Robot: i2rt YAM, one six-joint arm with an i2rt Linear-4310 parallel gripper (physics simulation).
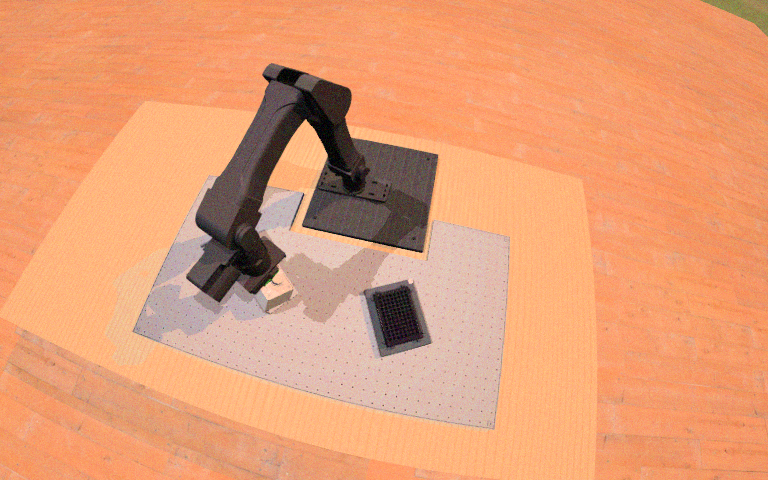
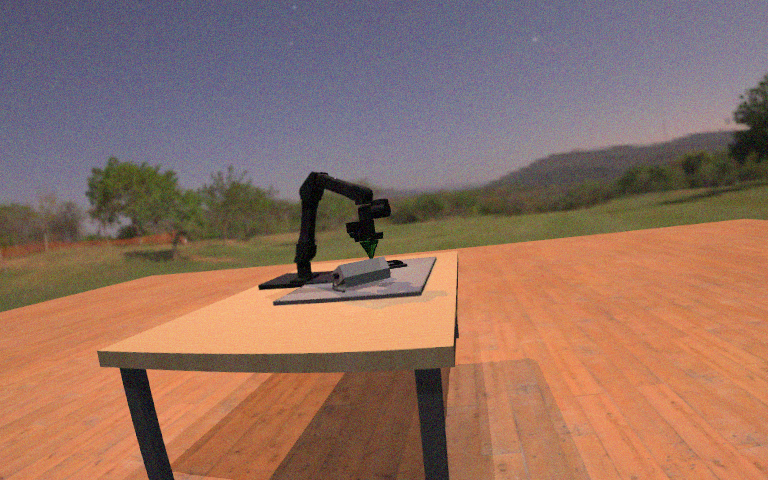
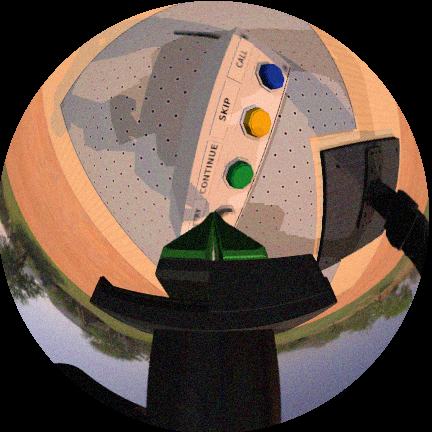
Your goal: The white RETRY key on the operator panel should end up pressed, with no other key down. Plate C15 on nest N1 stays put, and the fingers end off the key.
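Pixels of known places: gripper, fingertip midpoint: (image 1: 269,278) (image 3: 213,217); arm's base, link origin: (image 1: 354,186) (image 2: 305,279) (image 3: 370,189).
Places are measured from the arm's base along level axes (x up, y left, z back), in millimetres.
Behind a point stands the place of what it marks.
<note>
The operator panel (image 1: 275,298) @(x 62, y -83, z -369 mm) (image 2: 362,272) @(x 38, y -212, z -315 mm) (image 3: 247,97) @(x 64, y -195, z -265 mm) is a pale sloped box with a row of keys: blue CALL (image 3: 271,76) @(x 67, y -209, z -237 mm), amber SKIP (image 3: 257,122) @(x 67, y -172, z -266 mm) and green CONTINUE (image 3: 240,174) @(x 67, y -135, z -295 mm), all of which look raised. At the near end, the white RETRY key (image 3: 225,211) @(x 65, y -104, z -321 mm) is mostly hidden behind the fingertips; whether it is down cannot be told. My gripper (image 2: 370,256) @(x 74, y -108, z -332 mm) (image 3: 213,217) @(x 74, y -108, z -332 mm) is shut and empty, green tips pointing down at the RETRY key; touching or just above it cannot be told. Plate C15 (image 1: 399,316) @(x 11, y 196, z -332 mm), dark and gridded, sits flat on nest N1 (image 1: 376,323) @(x 8, y 147, z -360 mm).
The perforated grey board (image 1: 453,362) @(x -4, y 343, z -411 mm) (image 3: 305,185) @(x -4, y -62, z -197 mm) lies under the panel and nest on the wooden table (image 1: 543,339) @(x -17, y 579, z -315 mm) (image 2: 283,333) @(x -17, y -820, z -245 mm). The arm's dark base plate (image 1: 410,175) @(x 3, y 149, z 76 mm) (image 3: 340,200) @(x -3, y -6, z -112 mm) stands behind the board's cut-out. A thin dark cable-like piece (image 3: 197,34) @(x -1, y -337, z -258 mm) lies by the panel's far end.
</note>
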